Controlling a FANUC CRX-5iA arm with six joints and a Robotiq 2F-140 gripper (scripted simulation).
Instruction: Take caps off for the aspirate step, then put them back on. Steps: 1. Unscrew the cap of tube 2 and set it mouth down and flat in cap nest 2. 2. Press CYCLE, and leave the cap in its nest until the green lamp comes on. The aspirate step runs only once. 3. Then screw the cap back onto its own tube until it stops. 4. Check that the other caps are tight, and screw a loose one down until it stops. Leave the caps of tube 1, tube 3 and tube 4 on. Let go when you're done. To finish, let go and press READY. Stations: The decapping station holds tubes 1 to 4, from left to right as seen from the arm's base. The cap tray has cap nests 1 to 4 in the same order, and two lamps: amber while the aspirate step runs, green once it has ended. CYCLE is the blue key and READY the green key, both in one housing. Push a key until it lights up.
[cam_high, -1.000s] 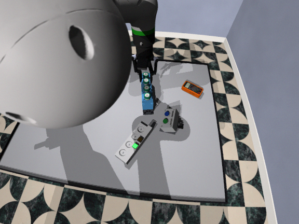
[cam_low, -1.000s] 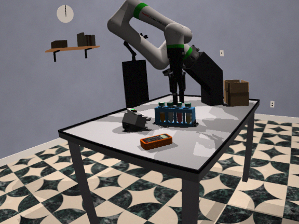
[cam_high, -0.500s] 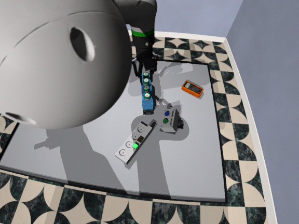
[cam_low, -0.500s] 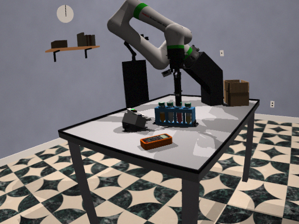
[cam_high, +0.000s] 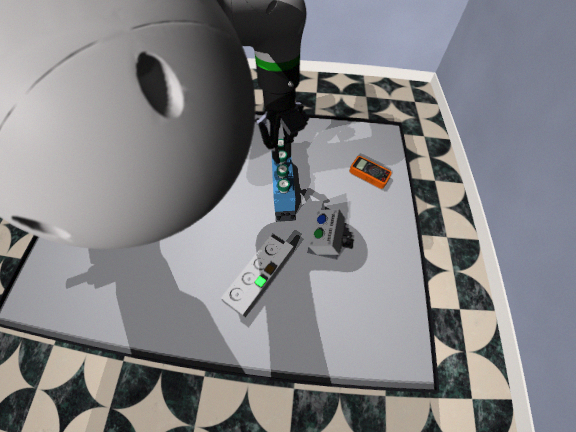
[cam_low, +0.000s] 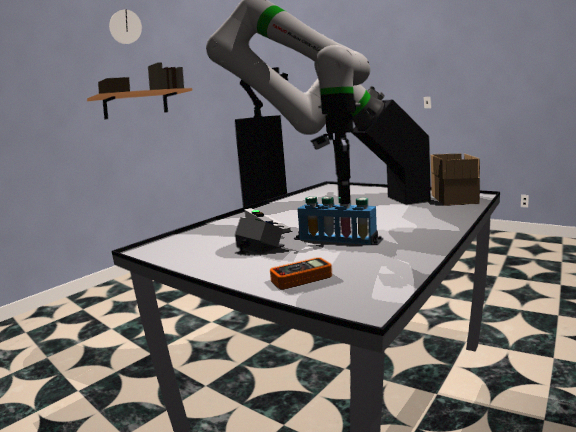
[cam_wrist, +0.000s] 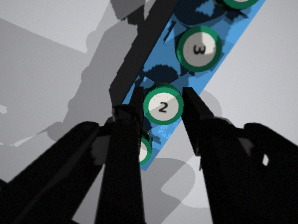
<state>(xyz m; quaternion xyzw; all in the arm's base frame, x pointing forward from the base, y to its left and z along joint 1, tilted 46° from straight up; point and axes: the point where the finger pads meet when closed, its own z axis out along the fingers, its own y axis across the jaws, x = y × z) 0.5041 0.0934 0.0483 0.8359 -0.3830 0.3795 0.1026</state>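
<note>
Now: the cap 3 cm below my hand. Round my hand: green ready key: 9 cm ahead, 24 cm to the right, 8 cm below; then blue cycle key: 10 cm ahead, 19 cm to the right, 8 cm below; then key housing: 11 cm ahead, 22 cm to the right, 9 cm below.
</note>
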